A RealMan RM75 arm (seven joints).
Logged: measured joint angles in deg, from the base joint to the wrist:
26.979 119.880 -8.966 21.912 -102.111 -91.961 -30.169
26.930 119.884 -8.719 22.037 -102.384 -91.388 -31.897
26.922 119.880 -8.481 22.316 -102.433 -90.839 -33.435
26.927 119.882 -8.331 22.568 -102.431 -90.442 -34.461
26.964 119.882 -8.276 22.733 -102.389 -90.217 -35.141
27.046 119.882 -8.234 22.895 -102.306 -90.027 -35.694
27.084 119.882 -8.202 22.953 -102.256 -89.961 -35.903
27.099 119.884 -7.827 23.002 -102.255 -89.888 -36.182
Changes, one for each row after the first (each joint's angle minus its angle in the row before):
-0.049 0.004 0.247 0.125 -0.273 0.573 -1.728
-0.008 -0.004 0.238 0.279 -0.049 0.549 -1.538
0.005 0.002 0.150 0.252 0.002 0.397 -1.026
0.037 0.000 0.055 0.165 0.042 0.225 -0.680
0.082 0.000 0.042 0.162 0.083 0.190 -0.553
0.038 0.000 0.032 0.058 0.050 0.066 -0.209
0.015 0.002 0.375 0.049 0.001 0.073 -0.279

